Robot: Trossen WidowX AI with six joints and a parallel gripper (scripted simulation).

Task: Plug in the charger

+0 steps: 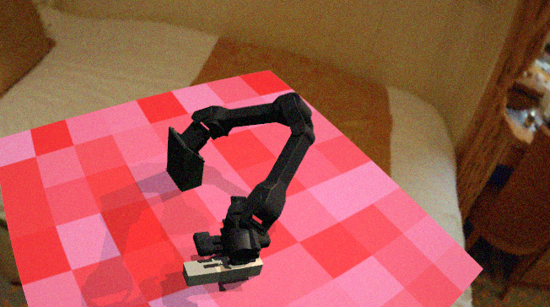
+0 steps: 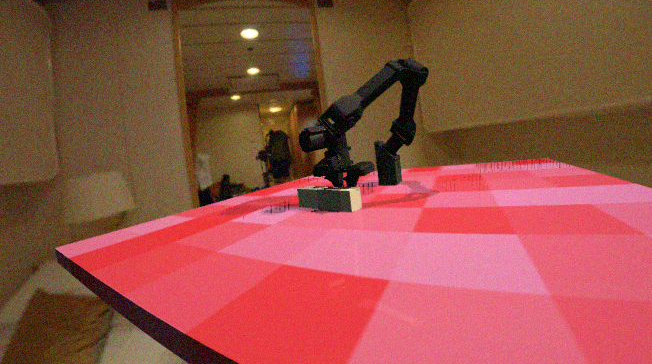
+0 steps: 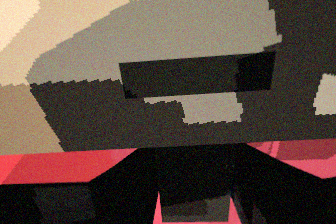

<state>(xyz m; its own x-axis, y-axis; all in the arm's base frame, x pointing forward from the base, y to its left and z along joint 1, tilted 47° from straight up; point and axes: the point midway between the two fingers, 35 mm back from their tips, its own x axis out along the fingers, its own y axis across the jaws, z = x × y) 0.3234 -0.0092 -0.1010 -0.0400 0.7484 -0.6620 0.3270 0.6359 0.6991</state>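
My gripper tip is 20 mm short of the dark grey charger, 10 mm to the left of it and 10 mm below it.
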